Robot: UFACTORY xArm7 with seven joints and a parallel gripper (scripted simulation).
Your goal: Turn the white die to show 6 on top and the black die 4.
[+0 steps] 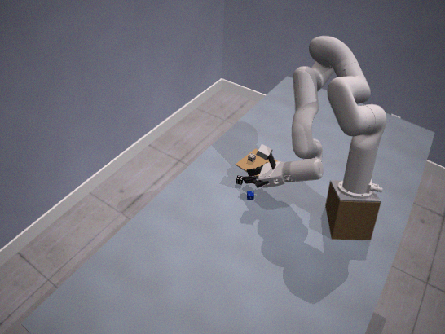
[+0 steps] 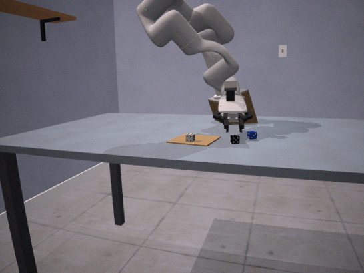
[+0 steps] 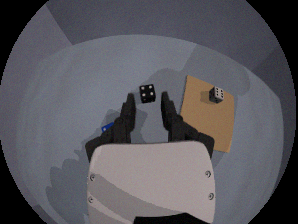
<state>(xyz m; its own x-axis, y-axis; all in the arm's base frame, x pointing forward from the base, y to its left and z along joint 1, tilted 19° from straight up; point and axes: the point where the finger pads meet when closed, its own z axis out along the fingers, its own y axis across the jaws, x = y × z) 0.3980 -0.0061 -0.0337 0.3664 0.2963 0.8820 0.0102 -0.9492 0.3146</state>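
The black die is 40 mm ahead of my hand and 40 mm below it. From my hand the other things lie so: blue die: 30 mm behind, 60 mm to the left, 40 mm below; white die: 40 mm ahead, 140 mm to the right, 30 mm below; mat: 130 mm to the right, 50 mm below.
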